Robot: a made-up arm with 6 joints.
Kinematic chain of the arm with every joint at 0, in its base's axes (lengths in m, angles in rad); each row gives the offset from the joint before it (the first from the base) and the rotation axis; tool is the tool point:
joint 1: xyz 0 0 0.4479 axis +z
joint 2: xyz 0 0 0 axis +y
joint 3: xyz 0 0 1.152 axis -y
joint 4: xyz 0 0 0 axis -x
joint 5: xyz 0.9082 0 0 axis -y
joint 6: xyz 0 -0.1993 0 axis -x
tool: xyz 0 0 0
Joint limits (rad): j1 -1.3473..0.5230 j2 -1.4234..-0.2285 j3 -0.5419..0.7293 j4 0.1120..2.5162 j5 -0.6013..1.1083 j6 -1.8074..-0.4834
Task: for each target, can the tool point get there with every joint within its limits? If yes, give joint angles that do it. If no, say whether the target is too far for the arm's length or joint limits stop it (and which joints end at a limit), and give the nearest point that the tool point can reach.
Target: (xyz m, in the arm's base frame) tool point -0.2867 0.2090 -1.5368
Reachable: no: joint limits stop it (at a limit: joint 2, joint 3, joint 4) | nearest point -0.4946 0.3605 1.3321 | short by 2.880 m
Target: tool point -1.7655 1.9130 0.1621
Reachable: no: too far | nearest point -1.2243 1.3266 1.2663 | short by 1.362 m
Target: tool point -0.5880 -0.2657 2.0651
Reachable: yes | joints 0.3158 -0.8897 0.2015 1.2122 0.7627 -1.5823
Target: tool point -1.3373 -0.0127 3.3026
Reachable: no: too far | nearest point -0.8408 -0.0080 2.2427 | short by 1.170 m
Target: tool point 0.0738 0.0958 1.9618
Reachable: yes | joints 0.3128 -0.5907 -0.1495 1.9213 0.9006 -0.7225
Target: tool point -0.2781 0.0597 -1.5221
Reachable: no: joint limits stop it (at a limit: joint 2, joint 3, joint 4) | nearest point -0.5984 0.1285 1.3321 | short by 2.873 m
